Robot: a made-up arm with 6 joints.
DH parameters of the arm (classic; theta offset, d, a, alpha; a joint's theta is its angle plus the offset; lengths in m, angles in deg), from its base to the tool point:
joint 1: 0 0.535 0.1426 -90
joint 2: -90 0 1.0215 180
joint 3: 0 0 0.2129 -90
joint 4: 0 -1.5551 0 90
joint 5: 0 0 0 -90
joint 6: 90 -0.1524 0 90
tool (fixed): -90 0 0 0
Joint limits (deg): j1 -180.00..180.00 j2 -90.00..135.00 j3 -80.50..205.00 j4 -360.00..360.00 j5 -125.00..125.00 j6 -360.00..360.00
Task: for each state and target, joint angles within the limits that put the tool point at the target. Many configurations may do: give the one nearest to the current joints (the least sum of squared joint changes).
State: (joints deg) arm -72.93 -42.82 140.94 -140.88 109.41 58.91
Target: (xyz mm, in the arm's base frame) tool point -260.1 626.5 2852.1
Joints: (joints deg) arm -74.84 -2.29 114.85 -142.90 108.41 58.91
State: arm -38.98 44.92 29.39 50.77 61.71 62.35
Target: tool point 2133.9 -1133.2 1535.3
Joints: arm -30.44 38.03 34.44 50.75 62.06 62.35
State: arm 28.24 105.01 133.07 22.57 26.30 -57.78
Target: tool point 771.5 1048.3 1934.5
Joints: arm 52.18 106.95 181.05 23.26 33.62 -57.78
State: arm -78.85 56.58 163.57 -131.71 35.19 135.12
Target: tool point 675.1 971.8 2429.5
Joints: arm -127.18 7.22 150.39 -133.57 26.62 135.12
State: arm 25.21 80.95 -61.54 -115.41 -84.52 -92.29
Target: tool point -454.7 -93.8 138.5
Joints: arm 29.66 103.02 -80.50 -109.27 -85.84 -92.29
